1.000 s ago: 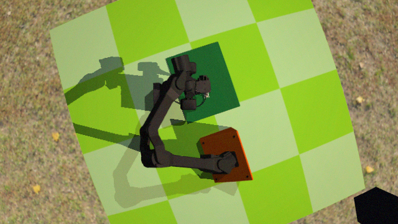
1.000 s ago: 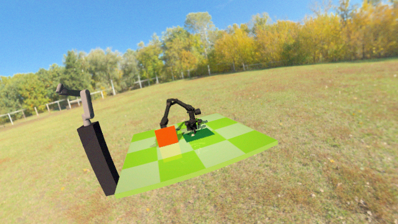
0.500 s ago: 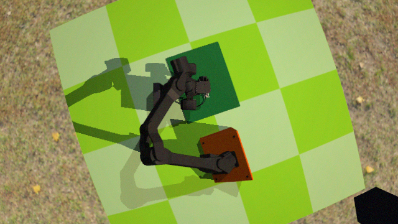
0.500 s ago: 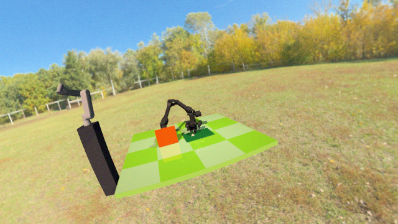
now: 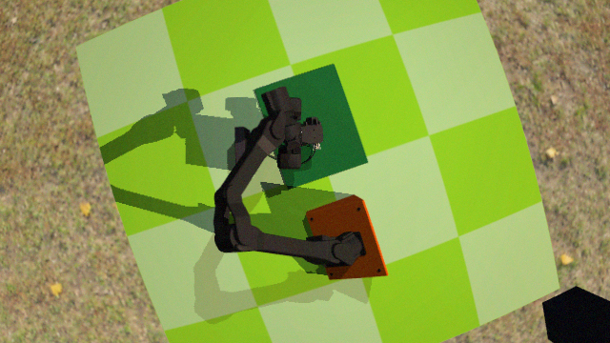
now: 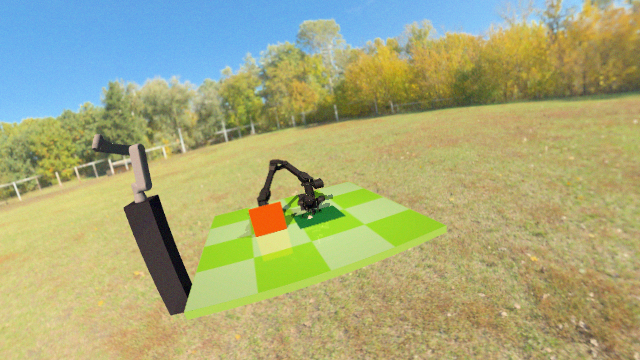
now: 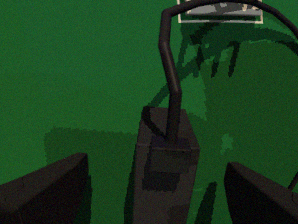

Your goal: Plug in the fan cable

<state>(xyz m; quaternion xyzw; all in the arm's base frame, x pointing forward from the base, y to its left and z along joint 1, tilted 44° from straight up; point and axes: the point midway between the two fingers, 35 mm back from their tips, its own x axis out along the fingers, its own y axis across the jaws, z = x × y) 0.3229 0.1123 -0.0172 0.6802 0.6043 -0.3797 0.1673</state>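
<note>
My gripper tip is 4 cm past the light-coloured header, 6 cm to the left of it and 2 cm above it. Also, from my gripper tip: black fan: 1 cm behind, 12 cm to the left, 4 cm above; then black fan plug: 1 cm to the right, 1 cm above; then board: 1 cm ahead, 7 cm to the right, 3 cm below.
</note>
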